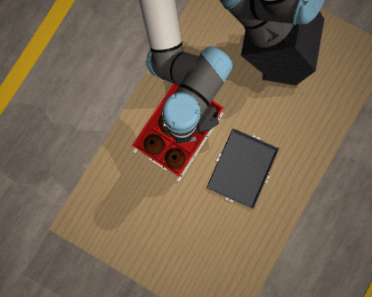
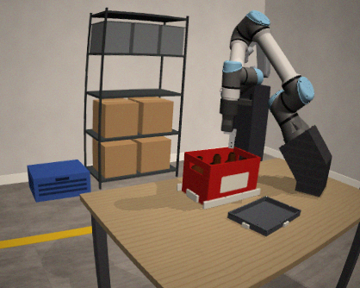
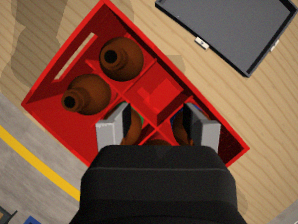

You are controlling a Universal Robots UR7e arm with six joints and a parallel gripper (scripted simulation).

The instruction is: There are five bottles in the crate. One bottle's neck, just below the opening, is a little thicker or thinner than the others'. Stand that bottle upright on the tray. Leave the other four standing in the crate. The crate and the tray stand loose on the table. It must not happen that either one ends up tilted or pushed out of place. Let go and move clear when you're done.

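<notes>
Now: the red crate 4 cm to the right of my hand and 16 cm below it. Round my hand: dark grey tray (24 cm to the left, 23 cm below).
</notes>
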